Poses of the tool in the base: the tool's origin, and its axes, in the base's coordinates. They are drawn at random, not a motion.
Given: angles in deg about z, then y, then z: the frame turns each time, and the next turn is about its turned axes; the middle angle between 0 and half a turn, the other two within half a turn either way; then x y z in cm.
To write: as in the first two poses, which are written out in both.
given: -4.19 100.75 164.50 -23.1 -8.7 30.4
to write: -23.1 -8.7 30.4 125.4 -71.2 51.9
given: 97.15 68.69 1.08 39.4 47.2 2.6
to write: 39.4 47.2 2.6 2.8 68.7 100.1
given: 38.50 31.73 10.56 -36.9 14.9 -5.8
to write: -36.9 14.9 -5.8 6.5 31.1 50.9
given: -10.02 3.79 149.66 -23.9 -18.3 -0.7
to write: -23.9 -18.3 -0.7 1.9 -3.3 139.6
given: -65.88 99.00 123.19 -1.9 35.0 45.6
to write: -1.9 35.0 45.6 100.7 -32.7 18.3
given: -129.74 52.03 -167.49 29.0 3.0 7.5
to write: 29.0 3.0 7.5 -15.5 -50.3 70.1
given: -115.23 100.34 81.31 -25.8 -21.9 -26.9
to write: -25.8 -21.9 -26.9 100.5 8.5 -23.7
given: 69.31 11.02 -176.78 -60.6 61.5 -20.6
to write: -60.6 61.5 -20.6 -0.6 -11.0 -107.4
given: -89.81 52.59 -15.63 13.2 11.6 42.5
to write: 13.2 11.6 42.5 -19.4 49.9 -114.5
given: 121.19 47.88 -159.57 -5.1 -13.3 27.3
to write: -5.1 -13.3 27.3 -21.1 -44.0 -29.8
